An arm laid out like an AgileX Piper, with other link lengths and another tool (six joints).
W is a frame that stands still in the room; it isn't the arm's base.
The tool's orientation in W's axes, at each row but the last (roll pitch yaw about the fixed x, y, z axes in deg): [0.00 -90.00 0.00]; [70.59 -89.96 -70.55]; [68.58 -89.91 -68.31]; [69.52 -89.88 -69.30]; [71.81 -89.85 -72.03]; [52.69 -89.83 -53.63]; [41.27 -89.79 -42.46]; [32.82 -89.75 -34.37]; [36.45 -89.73 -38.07]
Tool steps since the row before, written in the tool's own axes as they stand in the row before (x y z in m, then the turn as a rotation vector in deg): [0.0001 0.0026 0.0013 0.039 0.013 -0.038]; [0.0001 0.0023 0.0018 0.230 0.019 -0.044]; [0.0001 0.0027 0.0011 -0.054 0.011 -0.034]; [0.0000 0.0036 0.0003 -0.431 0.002 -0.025]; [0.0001 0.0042 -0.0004 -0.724 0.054 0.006]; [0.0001 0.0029 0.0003 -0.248 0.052 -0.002]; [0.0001 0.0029 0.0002 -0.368 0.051 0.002]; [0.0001 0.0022 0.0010 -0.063 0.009 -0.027]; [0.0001 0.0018 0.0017 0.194 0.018 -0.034]
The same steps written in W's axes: [-0.0013 0.0026 0.0001 0.038 0.013 0.039]; [-0.0018 0.0023 0.0001 0.044 0.019 0.230]; [-0.0011 0.0027 0.0001 0.034 0.011 -0.054]; [-0.0003 0.0036 0.0000 0.025 0.003 -0.431]; [0.0004 0.0042 0.0001 -0.006 0.056 -0.724]; [-0.0003 0.0029 0.0001 0.002 0.053 -0.248]; [-0.0001 0.0029 0.0001 -0.002 0.052 -0.368]; [-0.0009 0.0022 0.0001 0.027 0.008 -0.063]; [-0.0016 0.0018 0.0001 0.035 0.016 0.194]
